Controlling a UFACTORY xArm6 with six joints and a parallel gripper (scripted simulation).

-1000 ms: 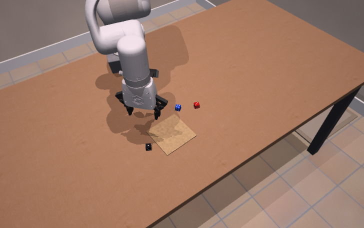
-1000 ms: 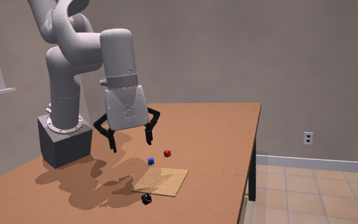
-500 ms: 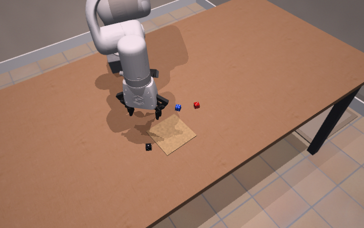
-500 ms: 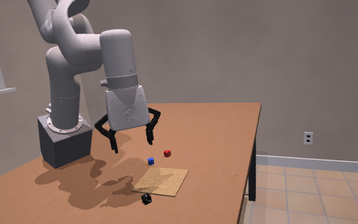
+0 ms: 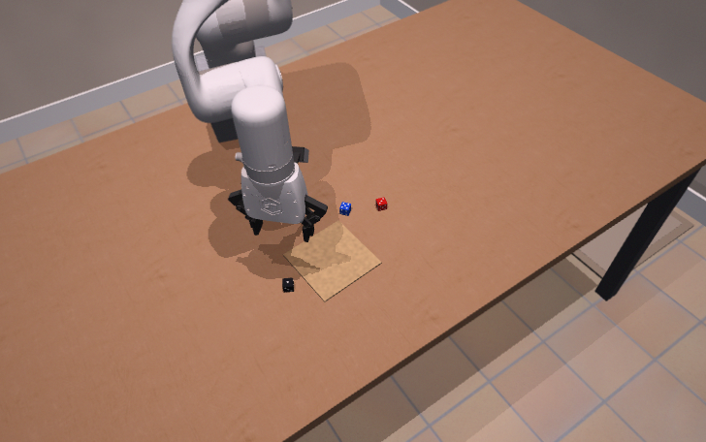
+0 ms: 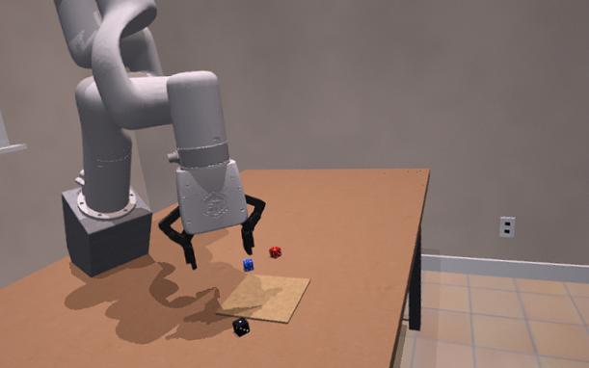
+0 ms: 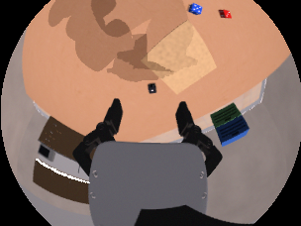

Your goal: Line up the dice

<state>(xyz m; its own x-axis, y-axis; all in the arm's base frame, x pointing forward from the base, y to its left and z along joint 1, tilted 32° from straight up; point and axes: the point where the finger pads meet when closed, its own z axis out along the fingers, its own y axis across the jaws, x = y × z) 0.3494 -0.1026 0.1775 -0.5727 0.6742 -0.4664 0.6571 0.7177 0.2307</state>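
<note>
The black die lies 120 mm below my hand, 30 mm to the right of it and 30 mm ahead of it. The rest, counted from my hand: red die: 240 mm to the left, 120 mm below, 10 mm behind; tan mat: 130 mm below, 80 mm to the left, 30 mm ahead; blue die: 180 mm to the left, 120 mm below, 50 mm behind.
</note>
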